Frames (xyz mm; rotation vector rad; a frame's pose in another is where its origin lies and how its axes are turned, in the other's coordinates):
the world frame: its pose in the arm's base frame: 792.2 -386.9 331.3 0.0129 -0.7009 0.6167
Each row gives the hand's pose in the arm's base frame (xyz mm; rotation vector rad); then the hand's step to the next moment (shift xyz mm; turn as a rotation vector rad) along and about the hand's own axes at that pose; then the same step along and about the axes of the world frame.
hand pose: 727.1 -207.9 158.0 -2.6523 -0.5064 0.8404
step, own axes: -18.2 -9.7 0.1 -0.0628 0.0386 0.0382
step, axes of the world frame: -1.5 7.1 19.3 -0.0736 -0.0083 0.0374
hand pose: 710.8 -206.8 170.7 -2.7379 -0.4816 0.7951
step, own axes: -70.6 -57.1 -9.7 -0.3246 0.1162 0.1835
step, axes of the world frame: 10.5 43.1 79.8 -0.3256 0.0175 0.2149
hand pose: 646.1 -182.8 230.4 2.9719 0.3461 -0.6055
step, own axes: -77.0 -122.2 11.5 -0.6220 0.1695 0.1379
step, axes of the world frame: 1.5 135.5 51.3 -0.4241 0.0262 0.5041
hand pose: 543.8 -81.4 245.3 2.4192 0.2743 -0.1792
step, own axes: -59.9 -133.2 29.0 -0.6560 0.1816 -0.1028
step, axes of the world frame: -73.9 125.4 -31.6 -0.2394 0.1156 0.6350
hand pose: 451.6 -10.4 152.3 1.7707 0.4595 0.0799
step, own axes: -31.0 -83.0 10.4 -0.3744 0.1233 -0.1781
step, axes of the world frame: -76.8 35.0 -28.7 -0.0687 0.1604 0.3958
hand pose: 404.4 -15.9 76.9 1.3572 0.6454 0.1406
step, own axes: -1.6 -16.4 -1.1 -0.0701 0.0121 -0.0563
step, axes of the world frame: -14.6 3.2 -6.9 -0.0197 0.0542 0.0700
